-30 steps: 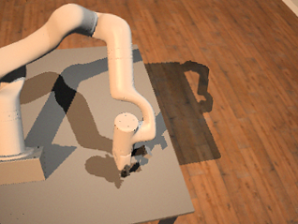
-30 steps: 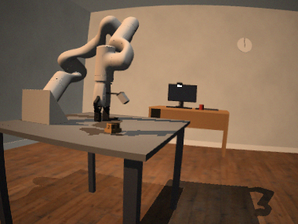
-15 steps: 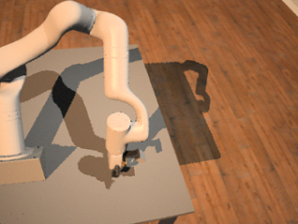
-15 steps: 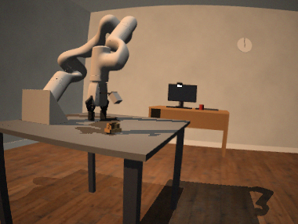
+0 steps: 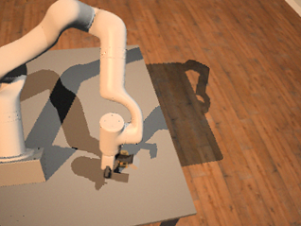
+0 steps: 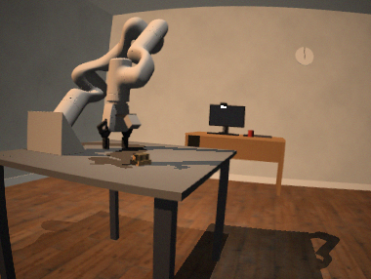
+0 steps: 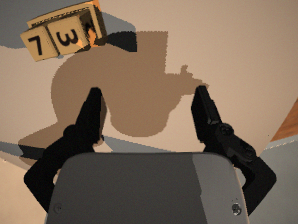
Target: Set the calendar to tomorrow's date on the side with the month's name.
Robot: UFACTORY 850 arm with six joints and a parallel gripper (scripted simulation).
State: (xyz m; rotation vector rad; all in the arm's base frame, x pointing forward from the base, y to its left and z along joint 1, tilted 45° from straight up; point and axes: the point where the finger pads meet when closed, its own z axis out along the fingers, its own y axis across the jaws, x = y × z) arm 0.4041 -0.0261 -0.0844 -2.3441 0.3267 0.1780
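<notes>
The orange cube is 70 mm ahead of my hand, 50 mm to the left of it and 40 mm below it. From my hand the other things lie so: calendar cube 80 mm to the left, 80 mm ahead, 40 mm below; then orange tray 70 mm ahead, 60 mm to the left, 60 mm below.
</notes>
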